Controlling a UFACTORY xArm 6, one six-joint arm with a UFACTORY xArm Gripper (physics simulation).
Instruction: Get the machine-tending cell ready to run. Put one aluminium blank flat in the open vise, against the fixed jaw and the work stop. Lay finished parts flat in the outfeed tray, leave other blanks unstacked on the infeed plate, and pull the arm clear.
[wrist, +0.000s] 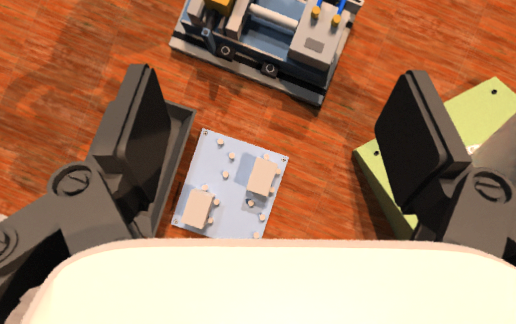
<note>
I see my gripper (275, 97), a blue-grey infeed plate (233, 218) and a dark grey outfeed tray (182, 117).
</note>
